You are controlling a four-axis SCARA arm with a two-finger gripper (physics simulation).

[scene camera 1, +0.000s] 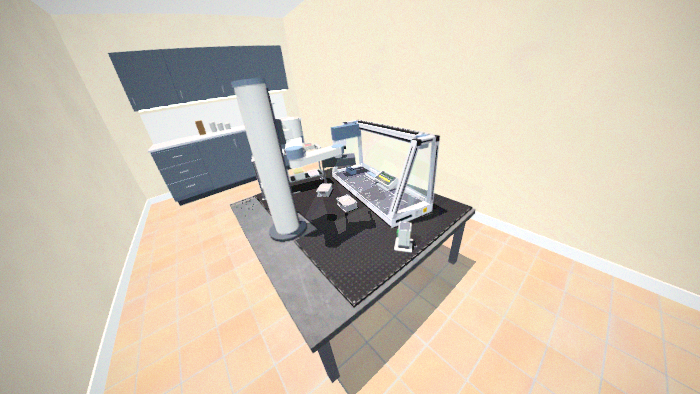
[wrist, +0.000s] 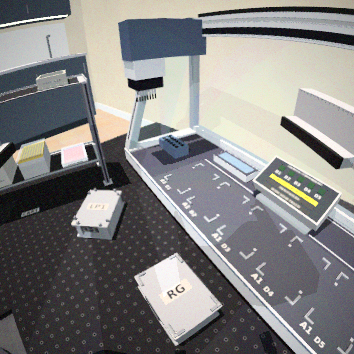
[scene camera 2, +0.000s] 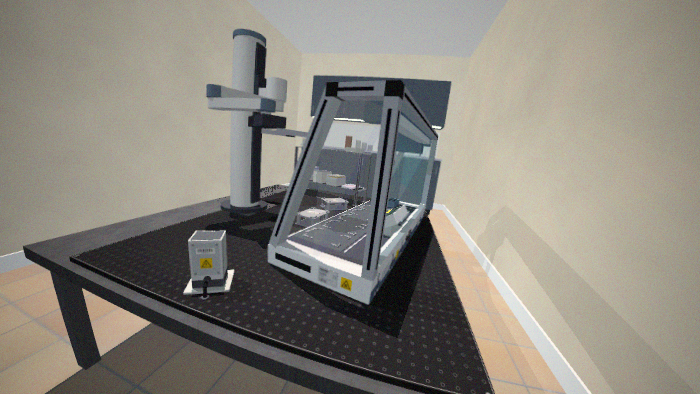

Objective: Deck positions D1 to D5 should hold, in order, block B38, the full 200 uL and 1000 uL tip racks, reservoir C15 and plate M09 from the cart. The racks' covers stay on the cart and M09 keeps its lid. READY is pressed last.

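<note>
My gripper point(wrist: 146, 111) point(scene camera 1: 339, 161) point(scene camera 2: 285, 131) is open and empty, high above the table beside the deck. Its fingers show at the left and right of the wrist view. The deck point(wrist: 220, 200) has bare corner marks at D1 to D5. The cart point(wrist: 95, 125) stands at the left of the wrist view. Its lower shelf holds a yellow-topped rack point(wrist: 34, 159), a pink-topped plate point(wrist: 74, 154) and part of a grey box point(wrist: 6, 172). A pale labelled box point(wrist: 52, 80) sits on its top shelf; its label is unreadable. A panel point(wrist: 297, 192) with D1 to D5 and a yellow bar stands behind the deck.
Box LP1 point(wrist: 99, 212) and flat RG point(wrist: 177, 300) lie on the table between cart and deck. A dark blue block point(wrist: 174, 145) and a light blue trough point(wrist: 235, 164) sit by the deck's far end. Frame posts, a pipetting head point(wrist: 145, 70) and a grey device point(scene camera 2: 206, 257) stand around.
</note>
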